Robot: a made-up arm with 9 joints. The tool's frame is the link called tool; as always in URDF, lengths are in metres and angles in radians. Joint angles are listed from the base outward.
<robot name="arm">
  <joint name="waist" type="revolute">
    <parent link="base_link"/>
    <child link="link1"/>
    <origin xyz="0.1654 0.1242 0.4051" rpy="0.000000 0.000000 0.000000"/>
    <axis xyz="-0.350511 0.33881 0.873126"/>
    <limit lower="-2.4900" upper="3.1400"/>
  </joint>
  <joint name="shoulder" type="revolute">
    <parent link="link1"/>
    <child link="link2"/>
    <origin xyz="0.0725 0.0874 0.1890" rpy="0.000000 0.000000 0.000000"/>
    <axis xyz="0 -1 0"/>
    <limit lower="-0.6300" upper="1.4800"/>
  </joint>
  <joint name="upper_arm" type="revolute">
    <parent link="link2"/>
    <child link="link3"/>
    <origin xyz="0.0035 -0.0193 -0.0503" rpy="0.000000 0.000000 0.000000"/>
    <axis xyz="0 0 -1"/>
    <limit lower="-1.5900" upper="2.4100"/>
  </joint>
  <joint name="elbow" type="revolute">
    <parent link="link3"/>
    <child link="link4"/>
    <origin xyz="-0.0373 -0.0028 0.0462" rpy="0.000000 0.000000 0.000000"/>
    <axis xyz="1 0 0"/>
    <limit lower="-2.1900" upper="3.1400"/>
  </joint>
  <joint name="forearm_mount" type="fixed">
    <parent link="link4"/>
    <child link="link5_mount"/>
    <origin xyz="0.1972 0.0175 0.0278" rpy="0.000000 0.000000 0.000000"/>
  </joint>
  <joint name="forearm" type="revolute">
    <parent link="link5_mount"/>
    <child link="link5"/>
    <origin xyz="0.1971 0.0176 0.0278" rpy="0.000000 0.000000 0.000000"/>
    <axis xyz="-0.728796 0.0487 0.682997"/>
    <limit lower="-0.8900" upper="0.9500"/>
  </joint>
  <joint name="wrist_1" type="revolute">
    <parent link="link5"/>
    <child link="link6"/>
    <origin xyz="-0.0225 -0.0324 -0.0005" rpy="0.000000 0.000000 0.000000"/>
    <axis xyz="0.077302 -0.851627 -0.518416"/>
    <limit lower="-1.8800" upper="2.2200"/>
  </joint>
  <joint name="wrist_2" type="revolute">
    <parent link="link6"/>
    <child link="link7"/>
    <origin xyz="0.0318 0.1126 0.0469" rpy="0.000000 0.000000 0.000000"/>
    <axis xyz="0 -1 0"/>
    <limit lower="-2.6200" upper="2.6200"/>
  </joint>
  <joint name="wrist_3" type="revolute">
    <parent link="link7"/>
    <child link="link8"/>
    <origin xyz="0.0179 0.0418 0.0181" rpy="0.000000 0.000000 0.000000"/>
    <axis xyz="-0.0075 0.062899 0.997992"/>
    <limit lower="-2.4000" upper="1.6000"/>
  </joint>
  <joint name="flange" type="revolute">
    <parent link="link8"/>
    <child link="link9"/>
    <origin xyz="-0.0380 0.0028 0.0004" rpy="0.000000 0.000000 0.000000"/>
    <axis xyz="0 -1 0"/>
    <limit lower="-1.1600" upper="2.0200"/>
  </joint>
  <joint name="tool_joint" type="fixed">
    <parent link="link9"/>
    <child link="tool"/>
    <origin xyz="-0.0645 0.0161 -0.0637" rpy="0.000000 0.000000 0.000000"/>
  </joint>
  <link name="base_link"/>
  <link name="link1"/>
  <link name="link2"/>
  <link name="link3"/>
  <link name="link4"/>
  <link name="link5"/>
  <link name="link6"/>
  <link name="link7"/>
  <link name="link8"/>
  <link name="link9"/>
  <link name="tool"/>
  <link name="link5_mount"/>
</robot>
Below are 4 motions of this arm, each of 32 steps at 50 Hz.
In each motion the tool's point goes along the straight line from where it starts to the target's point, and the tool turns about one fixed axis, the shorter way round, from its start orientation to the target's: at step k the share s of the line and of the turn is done. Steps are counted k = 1, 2, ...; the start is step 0. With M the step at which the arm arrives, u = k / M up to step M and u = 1 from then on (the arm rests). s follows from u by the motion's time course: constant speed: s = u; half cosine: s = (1 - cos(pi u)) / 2; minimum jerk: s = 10 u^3 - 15 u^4 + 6 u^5.
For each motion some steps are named. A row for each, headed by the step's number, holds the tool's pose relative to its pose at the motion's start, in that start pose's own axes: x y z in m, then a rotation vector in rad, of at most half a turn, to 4 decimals.
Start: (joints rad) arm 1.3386 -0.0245 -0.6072 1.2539 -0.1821 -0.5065 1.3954 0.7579 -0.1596
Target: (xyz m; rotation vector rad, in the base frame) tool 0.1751 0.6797 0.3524 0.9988 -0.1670 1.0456
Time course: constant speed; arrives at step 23
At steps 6, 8, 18, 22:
6: 0.0143 -0.0291 0.0203 -0.1387 -0.1135 0.0075
8: 0.0191 -0.0388 0.0271 -0.1849 -0.1513 0.0099
18: 0.0430 -0.0873 0.0609 -0.4161 -0.3405 0.0224
22: 0.0526 -0.1067 0.0744 -0.5086 -0.4162 0.0274

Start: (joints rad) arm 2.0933 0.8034 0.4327 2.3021 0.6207 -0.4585 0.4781 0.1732 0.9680
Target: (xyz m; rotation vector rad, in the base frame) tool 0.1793 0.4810 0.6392 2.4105 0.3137 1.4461
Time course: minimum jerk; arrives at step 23
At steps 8, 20, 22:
8: 0.0032 0.0298 0.0037 0.0699 0.2270 0.0848
20: 0.0135 0.1264 0.0157 0.2963 0.9616 0.3592
22: 0.0138 0.1286 0.0160 0.3015 0.9785 0.3655

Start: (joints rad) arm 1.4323 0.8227 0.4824 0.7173 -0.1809 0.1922 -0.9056 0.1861 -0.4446
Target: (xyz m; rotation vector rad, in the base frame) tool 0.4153 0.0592 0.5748 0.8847 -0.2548 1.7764
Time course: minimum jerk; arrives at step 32
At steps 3, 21, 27, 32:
3: -0.0022 -0.0026 -0.0011 -0.0055 -0.0067 0.0055
21: -0.2343 -0.2784 -0.1214 -0.5925 -0.7324 0.6008
27: -0.2936 -0.3488 -0.1521 -0.7422 -0.9176 0.7527
32: -0.3026 -0.3595 -0.1568 -0.7650 -0.9457 0.7758

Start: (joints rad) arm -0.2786 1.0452 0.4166 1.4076 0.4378 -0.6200 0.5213 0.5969 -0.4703
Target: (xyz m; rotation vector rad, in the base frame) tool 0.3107 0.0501 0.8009 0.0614 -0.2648 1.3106
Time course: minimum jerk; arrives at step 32
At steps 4, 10, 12, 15, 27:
4: 0.0005 0.0002 -0.0018 0.0129 0.0130 0.0030
10: 0.0061 0.0020 -0.0206 0.1449 0.1455 0.0338
12: 0.0094 0.0030 -0.0315 0.2215 0.2224 0.0517
15: 0.0150 0.0048 -0.0506 0.3554 0.3568 0.0830
27: 0.0330 0.0106 -0.1112 0.7809 0.7841 0.1823

